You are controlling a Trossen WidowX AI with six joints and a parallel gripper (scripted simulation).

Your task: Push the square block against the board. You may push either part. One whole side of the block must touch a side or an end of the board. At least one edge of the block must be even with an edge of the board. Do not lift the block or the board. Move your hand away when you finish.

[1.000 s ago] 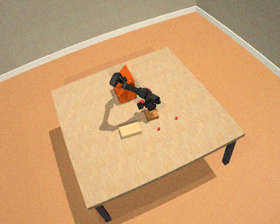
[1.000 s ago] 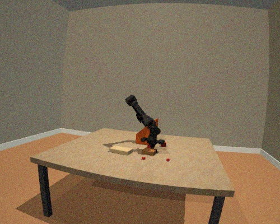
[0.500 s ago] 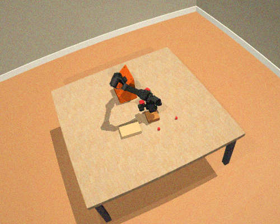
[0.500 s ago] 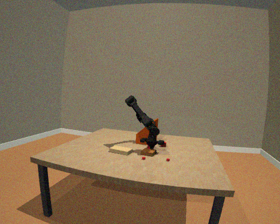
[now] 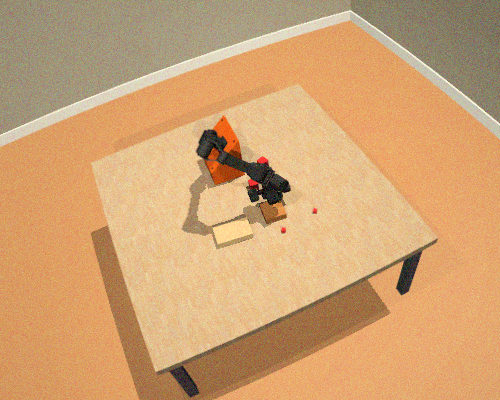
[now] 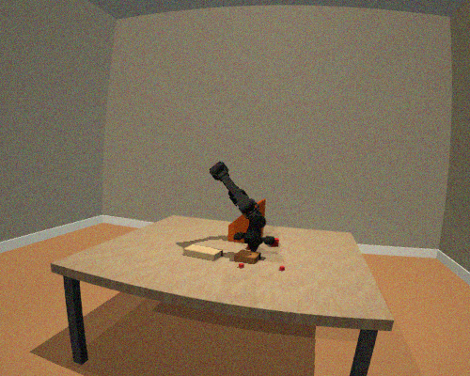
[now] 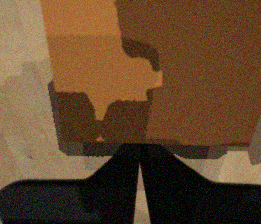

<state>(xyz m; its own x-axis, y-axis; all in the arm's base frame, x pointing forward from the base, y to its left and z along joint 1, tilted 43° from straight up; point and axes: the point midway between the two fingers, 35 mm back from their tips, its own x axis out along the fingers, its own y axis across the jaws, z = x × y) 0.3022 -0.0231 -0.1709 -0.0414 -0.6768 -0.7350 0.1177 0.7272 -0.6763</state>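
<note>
Right now my gripper tip is 6 cm short of the square block, 1 cm to the left of it and 1 cm below it. Round my gripper tip: board: 22 cm to the right, 8 cm ahead, 1 cm above.
</note>
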